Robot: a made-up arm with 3 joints.
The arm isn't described. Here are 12 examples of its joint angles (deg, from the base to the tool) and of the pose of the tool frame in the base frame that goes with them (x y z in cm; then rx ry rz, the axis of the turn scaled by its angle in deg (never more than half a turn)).
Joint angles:
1: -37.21 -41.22 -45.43
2: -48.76 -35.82 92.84
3: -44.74 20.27 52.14
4: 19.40 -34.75 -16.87
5: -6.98 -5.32 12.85
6: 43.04 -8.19 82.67
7: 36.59 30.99 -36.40
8: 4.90 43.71 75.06
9: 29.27 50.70 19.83
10: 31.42 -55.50 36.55
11: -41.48 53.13 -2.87
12: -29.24 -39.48 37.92
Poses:
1: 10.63 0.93 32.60 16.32 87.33 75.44
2: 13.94 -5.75 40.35 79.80 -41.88 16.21
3: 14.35 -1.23 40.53 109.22 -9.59 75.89
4: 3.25 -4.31 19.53 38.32 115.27 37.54
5: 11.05 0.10 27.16 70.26 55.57 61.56
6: 2.26 -11.79 18.85 56.65 35.46 -19.43
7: -0.49 -3.63 22.00 86.90 101.05 91.92
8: 11.02 -3.89 24.36 130.71 9.97 12.50
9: 5.35 -3.74 22.08 122.54 49.18 50.62
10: 4.00 -9.01 18.47 18.80 78.12 1.49
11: 9.79 0.05 41.49 75.16 0.91 144.42
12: 14.84 -1.55 33.37 55.06 22.56 37.90
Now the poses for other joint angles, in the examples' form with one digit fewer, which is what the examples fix.
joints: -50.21 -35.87 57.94
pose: 14.9 -3.2 40.9 69.8 -14.2 39.0
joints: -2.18 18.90 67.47
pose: 12.3 -3.4 26.2 108.1 13.8 23.2
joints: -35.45 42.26 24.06
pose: 12.5 0.2 39.2 103.7 4.8 109.2
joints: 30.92 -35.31 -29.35
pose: -0.7 -6.3 18.7 36.1 137.2 33.6
